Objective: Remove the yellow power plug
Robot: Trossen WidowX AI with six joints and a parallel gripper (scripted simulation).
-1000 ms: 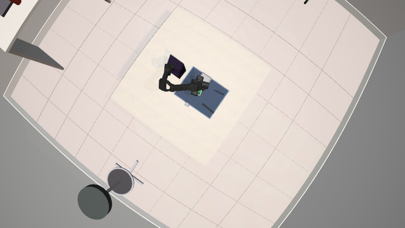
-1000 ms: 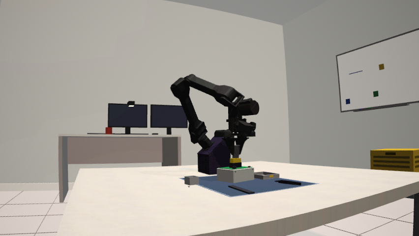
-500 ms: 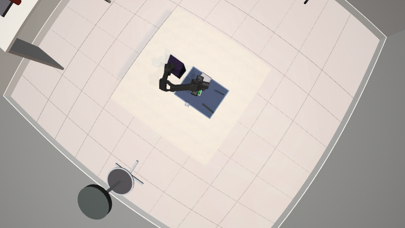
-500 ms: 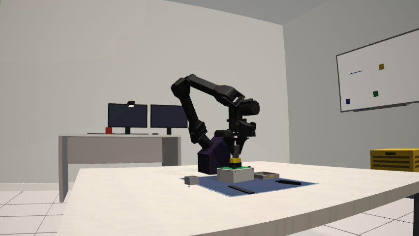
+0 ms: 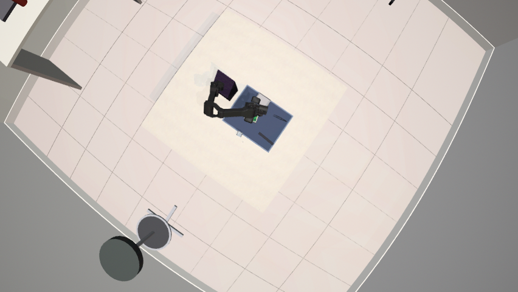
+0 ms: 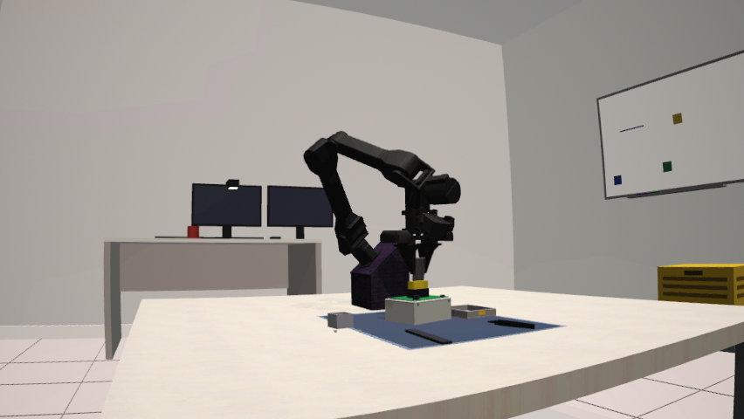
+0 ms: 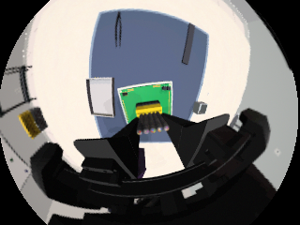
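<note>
Now: gripper tip 20 mm above the yellow power plug. Also, from my gripper tip: grey tray 140 mm to the left, 110 mm below, 10 mm ahead; blue mat 110 mm below, 50 mm ahead.
</note>
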